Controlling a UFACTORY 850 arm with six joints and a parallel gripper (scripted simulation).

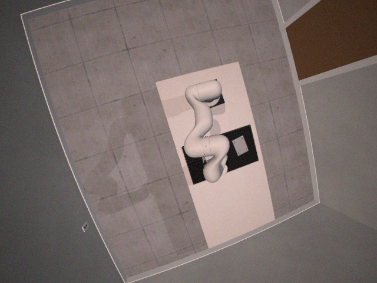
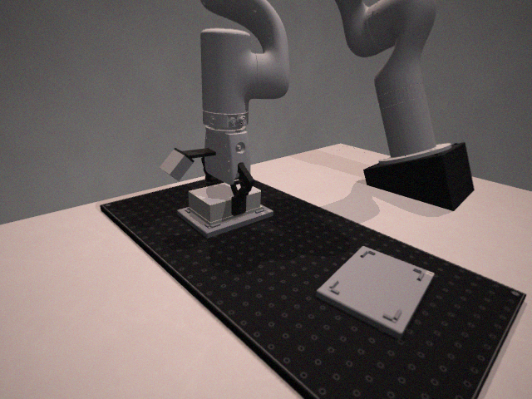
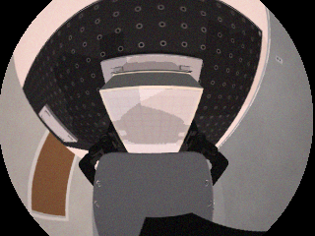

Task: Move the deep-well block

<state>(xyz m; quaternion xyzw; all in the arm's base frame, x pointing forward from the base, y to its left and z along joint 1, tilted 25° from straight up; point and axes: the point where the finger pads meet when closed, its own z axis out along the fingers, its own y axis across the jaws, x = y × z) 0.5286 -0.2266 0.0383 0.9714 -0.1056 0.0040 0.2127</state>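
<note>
Right now the deep-well block is right at my hand. From my hand the other things lie so: nest N2: 3 cm below; nest N1: 33 cm to the left, 3 cm below, 2 cm ahead.
</note>
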